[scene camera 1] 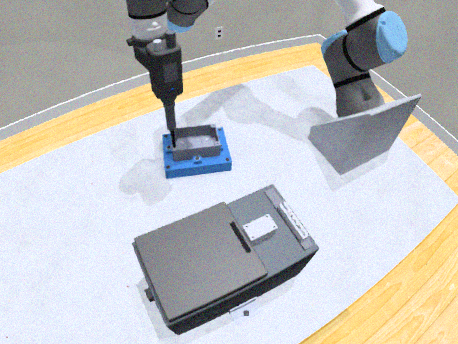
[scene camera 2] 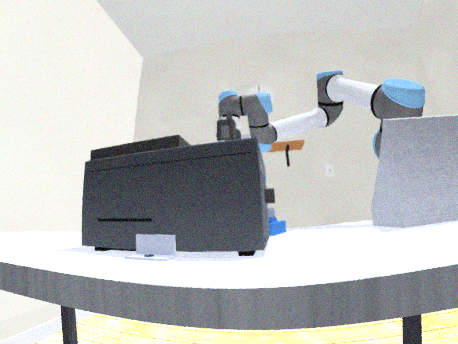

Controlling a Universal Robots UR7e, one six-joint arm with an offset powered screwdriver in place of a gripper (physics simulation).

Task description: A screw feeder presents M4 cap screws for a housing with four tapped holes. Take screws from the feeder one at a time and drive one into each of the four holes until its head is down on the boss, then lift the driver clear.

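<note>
The grey open-topped housing (scene camera 1: 200,151) sits in a blue fixture (scene camera 1: 200,169) (scene camera 2: 278,228) on the table. My screwdriver (scene camera 1: 174,144) stands upright, with its thin bit at the housing's left wall, by the front left corner. Whether the bit touches there, and whether a screw is on it, is too small to tell. The driver covers that corner's hole. The dark screw feeder (scene camera 1: 200,260) (scene camera 2: 175,200) stands in front of the fixture. In the scene camera 2 view, the driver's upper body (scene camera 2: 228,129) shows above the feeder, which hides its tip and most of the fixture.
A grey upright panel (scene camera 1: 365,137) (scene camera 2: 420,172) stands at the right, near the arm's base. A white block (scene camera 1: 261,226) with small holes and a light strip (scene camera 1: 294,220) are on the feeder's top. A small pale bracket (scene camera 2: 155,244) stands before the feeder.
</note>
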